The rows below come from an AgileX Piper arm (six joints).
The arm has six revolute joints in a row. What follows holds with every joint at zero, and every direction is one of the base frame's. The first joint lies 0.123 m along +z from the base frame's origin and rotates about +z. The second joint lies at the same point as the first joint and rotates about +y. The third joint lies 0.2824 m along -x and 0.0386 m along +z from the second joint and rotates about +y. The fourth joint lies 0.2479 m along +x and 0.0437 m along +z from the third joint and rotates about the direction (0.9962, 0, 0.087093). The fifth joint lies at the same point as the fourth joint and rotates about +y. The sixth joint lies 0.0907 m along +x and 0.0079 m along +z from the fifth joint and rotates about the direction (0.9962, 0, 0.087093). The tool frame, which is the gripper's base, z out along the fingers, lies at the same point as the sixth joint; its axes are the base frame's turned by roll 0, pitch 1.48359 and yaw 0 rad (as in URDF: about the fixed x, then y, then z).
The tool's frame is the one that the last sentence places.
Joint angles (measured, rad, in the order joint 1, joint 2, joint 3, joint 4, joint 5, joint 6), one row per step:
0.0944 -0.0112 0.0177 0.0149 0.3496 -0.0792
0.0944 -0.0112 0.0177 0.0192 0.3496 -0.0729
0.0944 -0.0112 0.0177 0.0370 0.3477 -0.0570
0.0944 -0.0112 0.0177 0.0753 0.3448 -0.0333
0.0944 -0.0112 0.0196 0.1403 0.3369 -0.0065
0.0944 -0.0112 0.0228 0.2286 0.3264 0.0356
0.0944 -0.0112 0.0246 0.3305 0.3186 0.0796
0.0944 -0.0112 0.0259 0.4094 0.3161 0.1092
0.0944 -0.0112 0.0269 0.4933 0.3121 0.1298
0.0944 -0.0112 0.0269 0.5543 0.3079 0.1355
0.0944 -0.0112 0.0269 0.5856 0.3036 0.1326
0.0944 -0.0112 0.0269 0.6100 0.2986 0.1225
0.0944 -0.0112 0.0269 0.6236 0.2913 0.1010
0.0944 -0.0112 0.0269 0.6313 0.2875 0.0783
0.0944 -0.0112 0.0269 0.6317 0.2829 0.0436
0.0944 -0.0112 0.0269 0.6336 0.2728 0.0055
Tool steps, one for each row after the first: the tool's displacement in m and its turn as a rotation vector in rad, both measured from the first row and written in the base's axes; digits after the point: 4 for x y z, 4 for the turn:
0.0000 0.0001 0.0000 0.0103 0.0010 -0.0013
0.0000 0.0007 0.0002 0.0434 0.0024 -0.0041
-0.0001 0.0019 0.0005 0.1044 0.0058 -0.0074
0.0000 0.0038 0.0008 0.1952 0.0096 -0.0099
0.0000 0.0062 0.0011 0.3240 0.0172 -0.0155
-0.0001 0.0088 0.0019 0.4679 0.0293 -0.0210
-0.0003 0.0108 0.0025 0.5745 0.0424 -0.0240
-0.0004 0.0128 0.0035 0.6777 0.0535 -0.0248
-0.0005 0.0141 0.0047 0.7440 0.0583 -0.0232
-0.0005 0.0146 0.0055 0.7729 0.0576 -0.0215
-0.0004 0.0149 0.0062 0.7881 0.0539 -0.0187
-0.0003 0.0149 0.0070 0.7821 0.0443 -0.0144
-0.0002 0.0148 0.0074 0.7685 0.0372 -0.0096
-0.0001 0.0146 0.0077 0.7363 0.0261 -0.0027
0.0001 0.0142 0.0084 0.7030 0.0093 0.0032

